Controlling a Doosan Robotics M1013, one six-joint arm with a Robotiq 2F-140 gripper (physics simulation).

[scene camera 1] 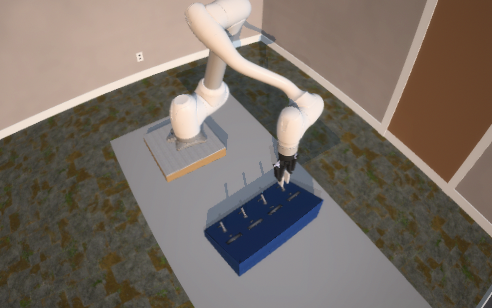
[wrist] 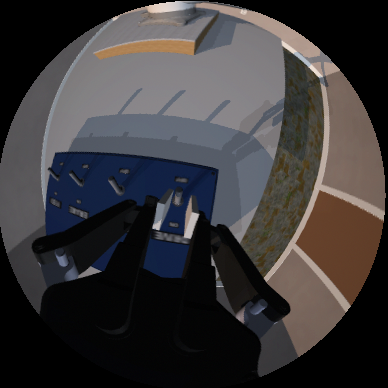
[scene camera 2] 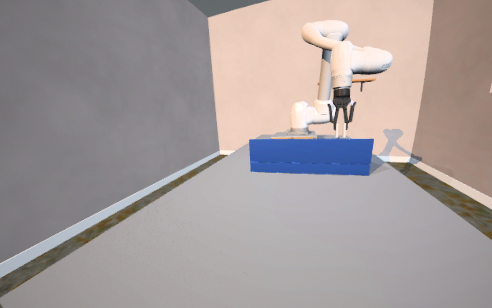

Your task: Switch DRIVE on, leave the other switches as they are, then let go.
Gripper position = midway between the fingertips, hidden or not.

In view: the gripper (wrist: 179, 201) and a blue switch panel (scene camera 1: 246, 240).
The blue switch panel shows as well in the wrist view (wrist: 67, 203) and in scene camera 2 (scene camera 2: 303, 156).
